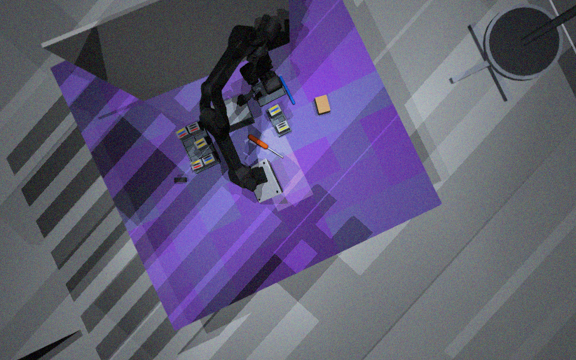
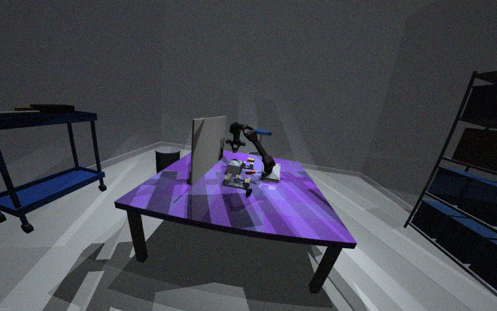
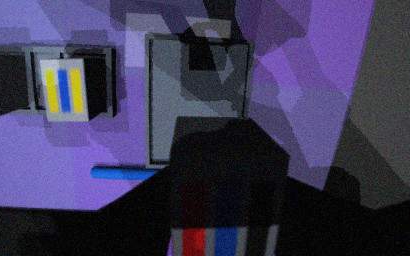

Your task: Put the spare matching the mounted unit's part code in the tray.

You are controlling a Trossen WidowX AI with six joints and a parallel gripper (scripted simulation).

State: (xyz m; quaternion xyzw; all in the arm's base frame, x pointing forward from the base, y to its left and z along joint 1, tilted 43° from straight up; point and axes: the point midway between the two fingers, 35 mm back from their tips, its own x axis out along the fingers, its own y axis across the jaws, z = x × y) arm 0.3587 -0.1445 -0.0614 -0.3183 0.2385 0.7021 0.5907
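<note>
My gripper tip is 14 cm above the grey tray. From my gripper tip the other things lie so: blue pen 13 cm below, 7 cm to the right, 3 cm behind; tall grey panel 20 cm to the left, 16 cm ahead, 9 cm above; grey mounted unit 20 cm to the left, 9 cm below, 7 cm behind.
</note>
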